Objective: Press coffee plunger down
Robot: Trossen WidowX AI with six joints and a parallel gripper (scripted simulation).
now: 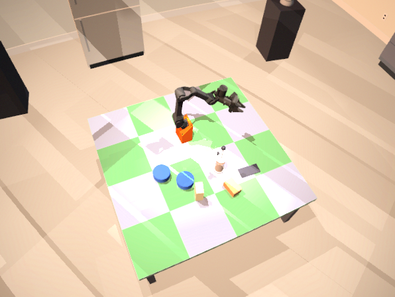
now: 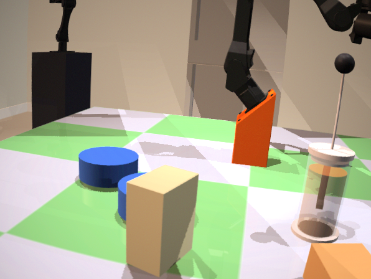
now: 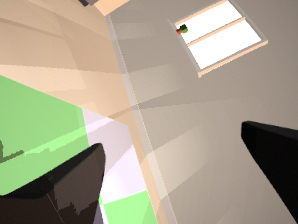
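Now: the coffee press 200 mm ahead of my gripper tip, 220 mm to the right of it and 200 mm below it. From my gripper tip the other things lie so: dark flat slab (290 mm ahead, 20 mm to the right, 330 mm below).
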